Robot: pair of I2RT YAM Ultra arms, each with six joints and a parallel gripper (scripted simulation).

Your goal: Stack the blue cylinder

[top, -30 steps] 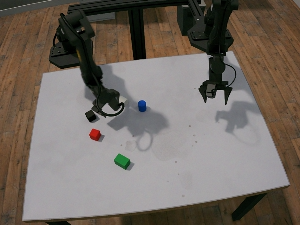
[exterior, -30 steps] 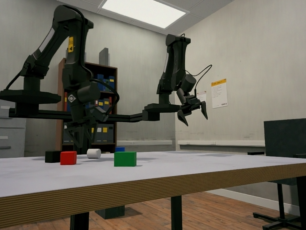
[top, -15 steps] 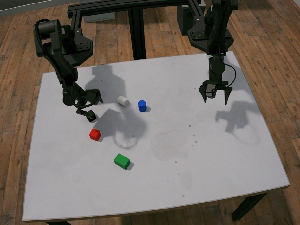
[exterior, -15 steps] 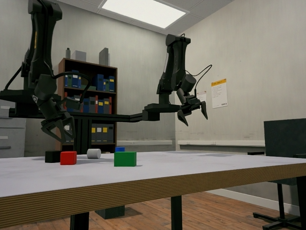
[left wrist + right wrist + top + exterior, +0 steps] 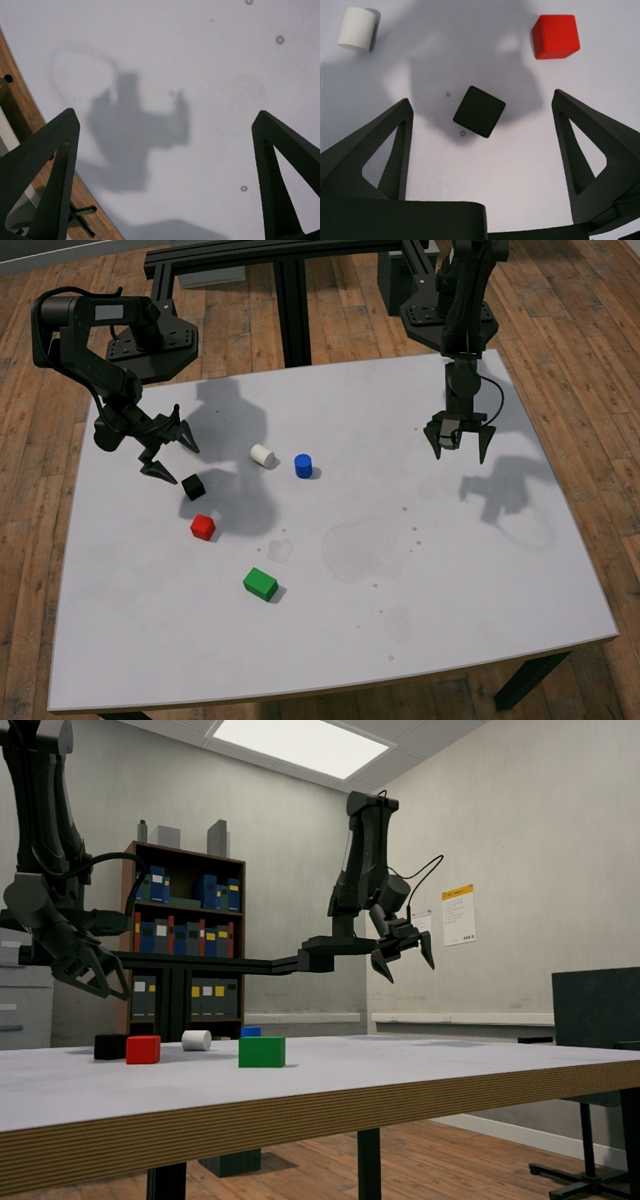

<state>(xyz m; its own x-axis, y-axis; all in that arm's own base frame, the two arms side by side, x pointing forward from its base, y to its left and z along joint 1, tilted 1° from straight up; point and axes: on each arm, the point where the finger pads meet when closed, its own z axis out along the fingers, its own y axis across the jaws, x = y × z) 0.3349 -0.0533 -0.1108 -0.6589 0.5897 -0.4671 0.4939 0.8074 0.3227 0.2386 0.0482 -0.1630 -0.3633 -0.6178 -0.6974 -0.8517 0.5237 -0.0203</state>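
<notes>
Now: right hand 3 cm past the blue cylinder, 26 cm to the right of it and 9 cm above it. From my right hand the other things lie so: red cube: 11 cm ahead, 2 cm to the left, 9 cm below; then white cylinder: 8 cm behind, 17 cm to the left, 9 cm below; then black cube: 9 cm below.
</notes>
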